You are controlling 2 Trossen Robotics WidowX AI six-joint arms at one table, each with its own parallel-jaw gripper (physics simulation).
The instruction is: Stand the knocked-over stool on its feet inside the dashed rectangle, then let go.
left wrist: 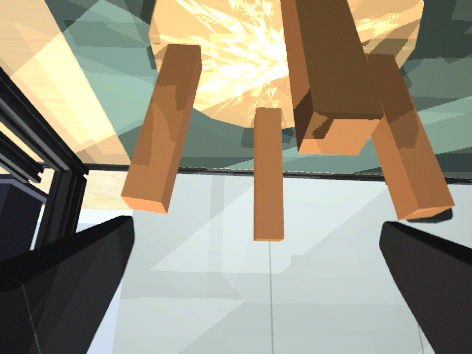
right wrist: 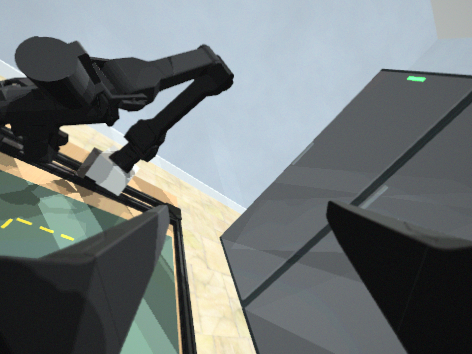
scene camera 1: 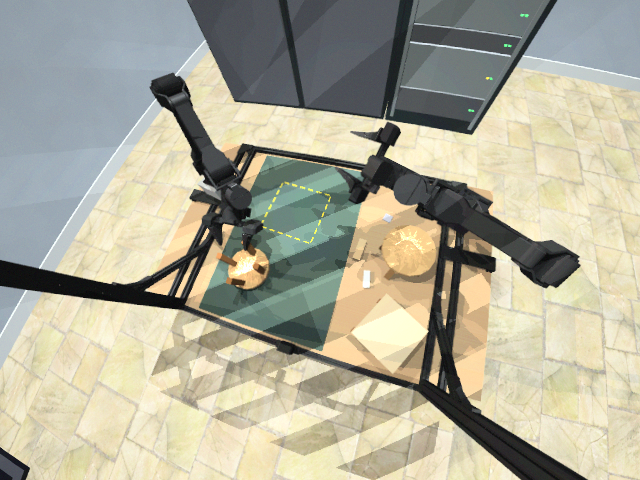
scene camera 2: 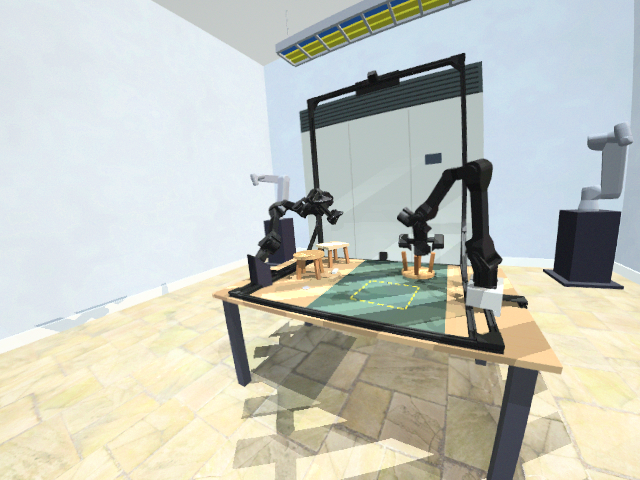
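Where they show: left gripper, between the fingertips: [left wrist: 258,230] [scene camera 1: 233,247]; right gripper, between the fingertips: [right wrist: 248,210] [scene camera 1: 342,149] [scene camera 2: 337,206]; left arm's base, origin of its link: [right wrist: 121,161] [scene camera 2: 485,282]; right arm's base, origin of its link: [scene camera 2: 259,260].
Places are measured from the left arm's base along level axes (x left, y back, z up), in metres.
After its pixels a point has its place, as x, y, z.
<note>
The knocked-over stool [scene camera 1: 239,264] @(-0.238, -0.265, -0.070) [scene camera 2: 417,275] @(-0.165, -0.282, -0.069) [left wrist: 235,65] @(-0.244, -0.277, -0.071) lies upside down on the green mat [scene camera 1: 305,315] @(-0.281, -0.567, -0.085), its round seat down and its legs pointing up. It is outside the yellow dashed rectangle [scene camera 1: 310,242] [scene camera 2: 405,308] [right wrist: 46,230]. My left gripper [scene camera 1: 233,242] @(-0.204, -0.277, 0.043) [scene camera 2: 421,248] @(-0.204, -0.277, 0.043) [left wrist: 258,230] @(-0.204, -0.277, 0.043) is open and empty, close above the stool's legs; in the left wrist view the legs rise toward the space between its fingers, one leg nearest the camera. My right gripper [scene camera 1: 345,151] @(0.101, -0.521, 0.273) [right wrist: 248,210] @(0.101, -0.521, 0.273) is open and empty, raised near the table's far edge in scene camera 1, away from the stool.
A round stool [scene camera 1: 408,248] @(0.037, -0.772, 0.035) [scene camera 2: 308,254] @(0.042, -0.771, 0.030) and a square-topped stool [scene camera 1: 390,330] @(-0.205, -0.812, 0.034) [scene camera 2: 333,245] @(-0.178, -0.776, 0.034) stand upright beside the mat. A small white block [scene camera 1: 366,279] @(-0.081, -0.697, -0.078), a wooden piece [scene camera 1: 360,250] @(0.004, -0.637, -0.074) and a pale chip [scene camera 1: 387,218] @(0.169, -0.676, -0.087) lie near them. Black frame rails [scene camera 1: 310,155] @(0.308, -0.268, -0.072) edge the table.
</note>
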